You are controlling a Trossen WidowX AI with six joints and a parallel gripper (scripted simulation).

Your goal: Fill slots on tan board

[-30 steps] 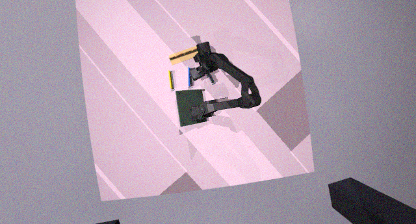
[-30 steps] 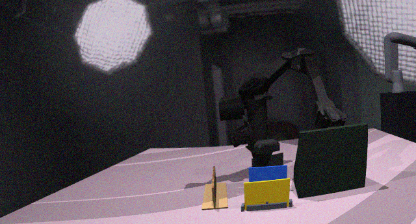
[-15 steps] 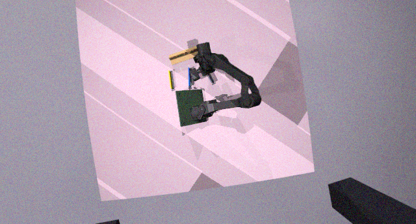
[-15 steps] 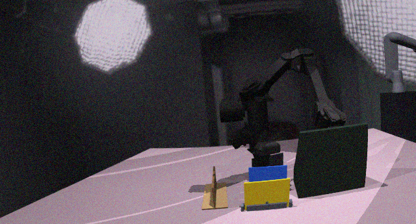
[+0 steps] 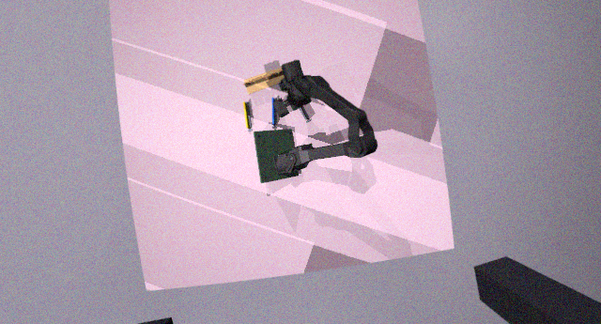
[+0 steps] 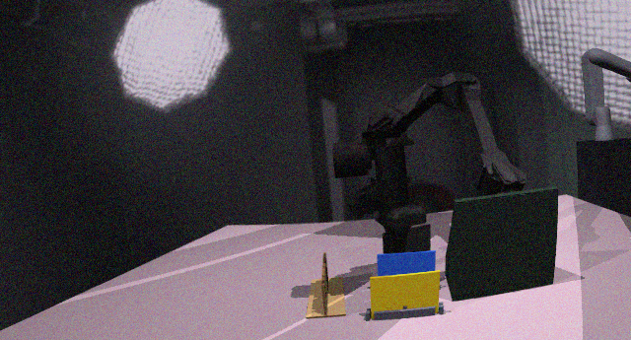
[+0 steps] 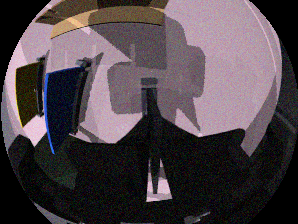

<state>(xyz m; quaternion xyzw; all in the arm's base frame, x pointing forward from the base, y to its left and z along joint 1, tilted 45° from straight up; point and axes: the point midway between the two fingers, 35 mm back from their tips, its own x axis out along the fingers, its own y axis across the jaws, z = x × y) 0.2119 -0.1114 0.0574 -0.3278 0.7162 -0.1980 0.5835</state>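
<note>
The tan board is 13 cm ahead of my gripper tip, 10 cm to the left of it and 1 cm below it. The rest, counted from my gripper tip: yellow board 21 cm to the left, 1 cm below; then blue board 10 cm to the left, 1 cm below, 1 cm behind; then black board 2 cm behind, 1 cm to the right.
</note>
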